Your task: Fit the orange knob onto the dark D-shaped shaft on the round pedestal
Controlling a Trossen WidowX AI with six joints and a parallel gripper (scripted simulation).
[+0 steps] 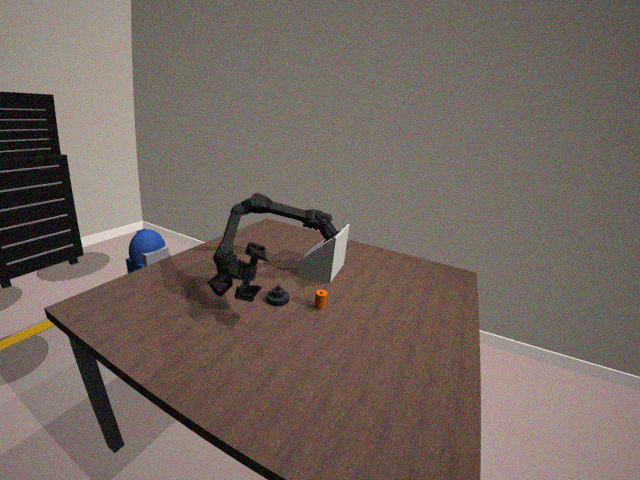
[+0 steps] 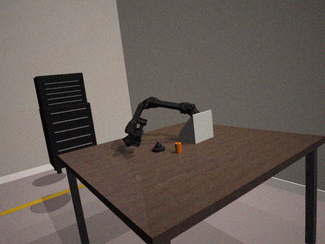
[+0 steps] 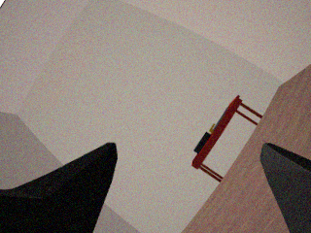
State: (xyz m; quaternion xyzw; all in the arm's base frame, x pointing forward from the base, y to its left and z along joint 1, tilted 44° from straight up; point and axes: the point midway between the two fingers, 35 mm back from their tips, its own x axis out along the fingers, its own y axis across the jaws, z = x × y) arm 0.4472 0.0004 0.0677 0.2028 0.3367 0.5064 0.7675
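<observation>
Right now the orange knob is 19 cm behind my gripper tip, 12 cm to the left of it and 15 cm below it. Round my gripper tip: round dark pedestal (13 cm behind, 3 cm to the right, 15 cm below).
</observation>
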